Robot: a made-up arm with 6 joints. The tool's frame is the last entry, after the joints. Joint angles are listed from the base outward. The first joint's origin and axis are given. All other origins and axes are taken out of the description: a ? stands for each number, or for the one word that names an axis. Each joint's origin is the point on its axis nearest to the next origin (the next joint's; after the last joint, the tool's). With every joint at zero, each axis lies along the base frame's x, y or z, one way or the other. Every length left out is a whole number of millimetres.
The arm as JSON. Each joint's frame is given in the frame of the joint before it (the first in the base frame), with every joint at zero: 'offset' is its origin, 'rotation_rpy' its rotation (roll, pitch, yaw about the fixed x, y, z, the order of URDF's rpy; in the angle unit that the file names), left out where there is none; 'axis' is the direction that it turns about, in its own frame. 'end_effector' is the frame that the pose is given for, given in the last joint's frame.
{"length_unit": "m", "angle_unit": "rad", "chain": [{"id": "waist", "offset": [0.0, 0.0, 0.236], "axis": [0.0, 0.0, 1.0]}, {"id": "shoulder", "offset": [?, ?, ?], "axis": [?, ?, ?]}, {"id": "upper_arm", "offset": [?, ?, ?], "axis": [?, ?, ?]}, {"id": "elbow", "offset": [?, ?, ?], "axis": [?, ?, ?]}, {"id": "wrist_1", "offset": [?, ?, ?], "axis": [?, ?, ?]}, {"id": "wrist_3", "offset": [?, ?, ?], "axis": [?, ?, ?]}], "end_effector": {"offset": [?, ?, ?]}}
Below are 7 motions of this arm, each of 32 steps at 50 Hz.
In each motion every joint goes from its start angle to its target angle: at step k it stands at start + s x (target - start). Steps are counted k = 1, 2, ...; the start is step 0. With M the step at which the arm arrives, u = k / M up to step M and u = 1 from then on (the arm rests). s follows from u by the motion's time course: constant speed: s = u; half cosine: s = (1 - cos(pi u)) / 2; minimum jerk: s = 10 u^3 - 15 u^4 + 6 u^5.
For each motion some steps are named. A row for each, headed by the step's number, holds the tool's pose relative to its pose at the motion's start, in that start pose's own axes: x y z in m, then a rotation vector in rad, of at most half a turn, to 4 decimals.
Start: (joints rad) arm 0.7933 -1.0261 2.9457 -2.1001 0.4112 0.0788
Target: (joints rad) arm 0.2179 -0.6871 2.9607 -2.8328 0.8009 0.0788
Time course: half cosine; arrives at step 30
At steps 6, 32:
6: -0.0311 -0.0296 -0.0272 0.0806 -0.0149 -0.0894
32: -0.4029 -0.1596 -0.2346 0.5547 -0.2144 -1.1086

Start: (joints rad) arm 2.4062 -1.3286 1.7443 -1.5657 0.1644 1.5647
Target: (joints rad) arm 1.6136 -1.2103 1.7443 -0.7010 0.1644 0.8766
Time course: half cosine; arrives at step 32
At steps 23, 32:
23: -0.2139 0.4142 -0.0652 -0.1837 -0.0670 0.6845
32: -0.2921 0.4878 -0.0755 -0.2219 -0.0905 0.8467

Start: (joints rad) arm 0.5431 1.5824 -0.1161 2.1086 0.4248 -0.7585
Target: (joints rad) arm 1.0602 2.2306 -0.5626 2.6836 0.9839 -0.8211
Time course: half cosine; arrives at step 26
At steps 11, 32:
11: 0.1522 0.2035 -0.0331 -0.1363 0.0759 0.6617
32: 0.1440 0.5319 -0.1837 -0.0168 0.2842 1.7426

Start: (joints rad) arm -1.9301 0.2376 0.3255 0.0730 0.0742 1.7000
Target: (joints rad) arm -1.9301 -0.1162 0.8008 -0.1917 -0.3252 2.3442
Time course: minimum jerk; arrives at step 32
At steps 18, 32:
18: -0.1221 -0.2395 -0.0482 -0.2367 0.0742 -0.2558
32: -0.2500 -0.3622 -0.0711 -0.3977 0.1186 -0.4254

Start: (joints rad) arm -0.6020 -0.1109 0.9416 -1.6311 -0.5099 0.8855
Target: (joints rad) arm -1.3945 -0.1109 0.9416 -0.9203 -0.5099 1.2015
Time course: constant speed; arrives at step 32
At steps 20, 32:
20: -0.1069 -0.0656 0.1367 -0.9343 0.2502 -0.4684
32: -0.1695 -0.0423 0.2239 -1.4472 0.4938 -0.7673

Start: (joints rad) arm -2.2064 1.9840 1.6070 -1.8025 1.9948 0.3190
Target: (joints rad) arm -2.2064 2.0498 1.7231 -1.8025 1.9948 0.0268
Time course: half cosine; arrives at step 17
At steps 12, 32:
12: -0.0007 -0.0006 -0.0028 0.2699 0.0123 -0.0140
32: -0.0008 -0.0008 -0.0033 0.3368 0.0149 -0.0179

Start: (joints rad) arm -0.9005 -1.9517 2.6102 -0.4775 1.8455 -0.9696
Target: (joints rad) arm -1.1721 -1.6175 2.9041 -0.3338 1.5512 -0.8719
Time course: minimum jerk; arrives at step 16
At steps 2, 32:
2: -0.0017 0.0026 0.0005 -0.0018 0.0015 -0.0058
32: -0.0785 0.1772 0.0073 -0.0860 0.1100 -0.3546

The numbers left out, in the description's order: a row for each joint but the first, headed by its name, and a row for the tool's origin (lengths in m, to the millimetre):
shoulder: xyz 0.0 0.0 0.0, axis 0.0 1.0 0.0
upper_arm: xyz 0.0 0.0 0.395, axis 0.0 -1.0 0.0
elbow: xyz 0.476 0.0 0.0, axis -1.0 0.0 0.0
wrist_1: xyz 0.0 -0.109 0.0, axis 0.0 -1.0 0.0
wrist_3: xyz 0.0 0.0 0.0, axis -1.0 0.0 0.0
tool: xyz 0.0 0.0 0.0

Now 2 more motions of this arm.
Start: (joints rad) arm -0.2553 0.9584 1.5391 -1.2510 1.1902 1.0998
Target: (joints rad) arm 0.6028 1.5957 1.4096 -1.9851 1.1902 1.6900
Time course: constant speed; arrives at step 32
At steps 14, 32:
14: -0.4228 -0.0188 -0.1144 -0.3305 0.6400 0.1955
32: -0.9251 -0.2467 -0.0077 -0.9126 1.2311 0.6775

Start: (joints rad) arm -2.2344 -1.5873 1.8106 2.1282 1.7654 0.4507
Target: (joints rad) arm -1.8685 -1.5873 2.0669 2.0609 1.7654 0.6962
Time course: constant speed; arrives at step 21
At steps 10, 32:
10: -0.1466 0.0020 0.0530 -0.1308 0.1663 0.1223
32: -0.2887 -0.0205 0.1337 -0.2763 0.3115 0.2962

